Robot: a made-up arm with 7 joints.
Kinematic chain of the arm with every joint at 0, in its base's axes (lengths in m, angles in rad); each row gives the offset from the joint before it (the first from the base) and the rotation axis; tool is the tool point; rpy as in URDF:
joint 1: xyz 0 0 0.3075 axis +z
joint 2: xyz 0 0 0 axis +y
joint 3: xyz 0 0 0.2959 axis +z
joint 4: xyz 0.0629 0 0 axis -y
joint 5: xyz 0.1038 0 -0.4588 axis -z
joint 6: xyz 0 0 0 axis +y
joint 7: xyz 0.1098 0 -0.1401 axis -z
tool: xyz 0 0 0 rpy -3.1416 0 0
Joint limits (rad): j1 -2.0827..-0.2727 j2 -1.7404..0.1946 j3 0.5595..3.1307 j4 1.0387..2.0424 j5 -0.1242..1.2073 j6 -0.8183..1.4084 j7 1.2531..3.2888
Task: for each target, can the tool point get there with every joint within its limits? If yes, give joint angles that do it. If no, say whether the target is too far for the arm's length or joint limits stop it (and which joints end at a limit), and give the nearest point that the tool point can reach.
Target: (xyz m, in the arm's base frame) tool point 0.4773 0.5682 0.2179
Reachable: yes | joints -1.5576 -0.6373 2.4378 1.2093 0.4455 0.0728 2.3943
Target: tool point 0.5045 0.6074 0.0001
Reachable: yes | joints -1.4866 -1.5874 2.0346 1.9461 0.3122 1.0149 1.9299
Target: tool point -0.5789 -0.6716 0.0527
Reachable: no: joint limits stop it (at a limit: joint 1, joint 2, joint 3, joint 4, joint 5) | nearest point -0.1314 -0.6298 0.3530 | short by 0.541 m
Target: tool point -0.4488 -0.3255 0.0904
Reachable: no: joint limits stop it (at a limit: joint 1, joint 3, joint 4, joint 5, joint 6) | nearest point -0.5217 0.0358 -0.0152 | short by 0.383 m
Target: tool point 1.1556 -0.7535 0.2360
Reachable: no: too far | nearest point 0.6166 -0.4020 0.4156 | short by 0.668 m
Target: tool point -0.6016 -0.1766 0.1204
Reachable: no: joint limits stop it (at a limit: joint 1, joint 3, joint 4, joint 5, joint 6) | nearest point -0.5784 0.0516 0.1066 | short by 0.230 m
